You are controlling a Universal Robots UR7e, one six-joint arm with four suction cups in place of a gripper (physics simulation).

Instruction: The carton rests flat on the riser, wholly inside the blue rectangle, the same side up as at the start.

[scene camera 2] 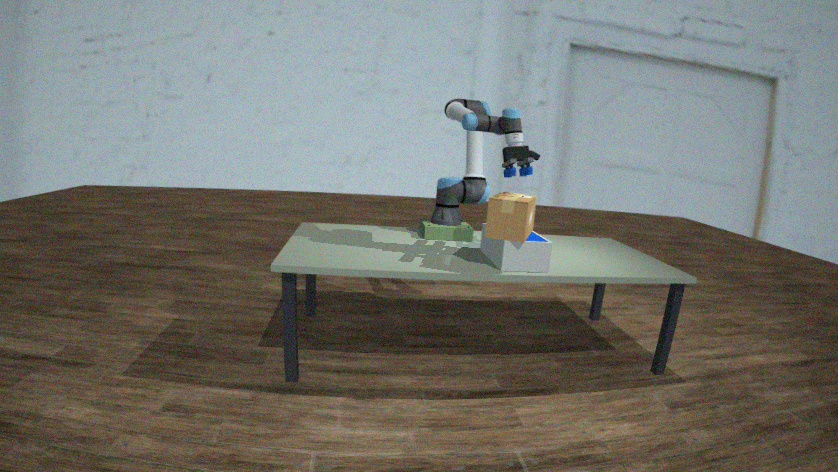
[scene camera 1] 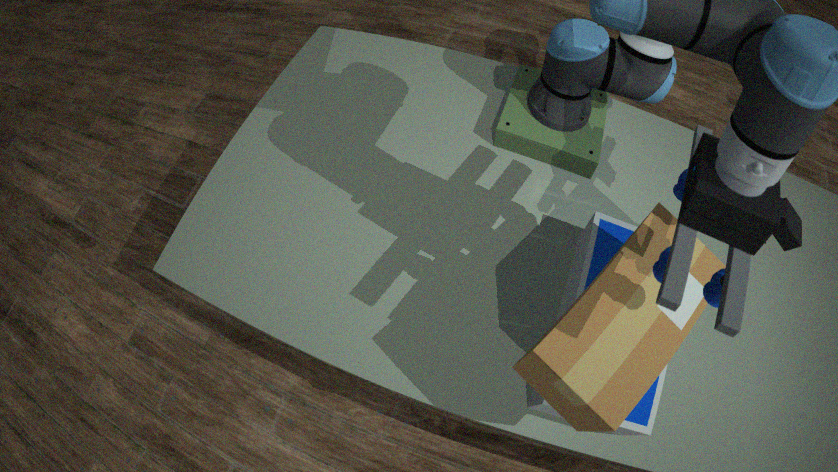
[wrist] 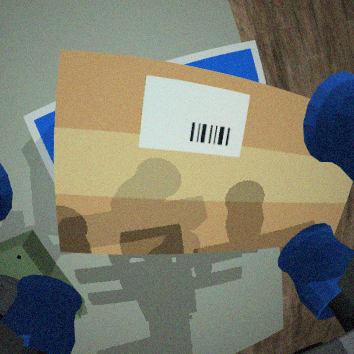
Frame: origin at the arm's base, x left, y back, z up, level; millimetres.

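Seen in the pictures: hand, tool point: (scene camera 2: 518, 176) (scene camera 1: 700, 240) (wrist: 169, 229); arm's base, link origin: (scene camera 2: 445, 222) (scene camera 1: 558, 106) (wrist: 10, 298).
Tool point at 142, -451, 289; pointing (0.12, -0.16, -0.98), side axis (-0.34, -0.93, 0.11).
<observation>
Pixels of each thing's top centre, then the offset from my tool point to it, as dx, dy, dz. Level surfaces: height alone.
- brown carton, top centre: (wrist: 249, 175) (scene camera 1: 645, 306) (scene camera 2: 514, 196) -46, -70, -80
- white-grey riser, top centre: (wrist: 166, 135) (scene camera 1: 625, 317) (scene camera 2: 515, 232) -9, -41, -233
- blue rectangle, top centre: (wrist: 166, 135) (scene camera 1: 625, 317) (scene camera 2: 515, 232) -9, -41, -233
- table, surface height: dz -353
The brown carton (scene camera 1: 609, 345) (scene camera 2: 509, 218) (wrist: 100, 105) lies on the white-grey riser (scene camera 2: 527, 257) (wrist: 37, 114), with its tape stripe and white barcode label facing up. It is turned at an angle to the blue rectangle (scene camera 1: 643, 410) (scene camera 2: 534, 237) (wrist: 230, 62). Its ends and corners stick out past the riser's edges, and blue shows at two opposite corners. Its underside is hidden. My gripper (scene camera 1: 697, 234) (scene camera 2: 518, 171) is open, its blue suction cups apart from the carton, with a visible gap above the top face in the scene camera 2 view.
The arm's green base block (scene camera 1: 545, 137) (scene camera 2: 448, 231) stands on the table (scene camera 1: 234, 234) (scene camera 2: 351, 257), behind and left of the riser. The riser stands near the table's front edge in the scene camera 2 view. Arm shadows fall across the table and carton.
</observation>
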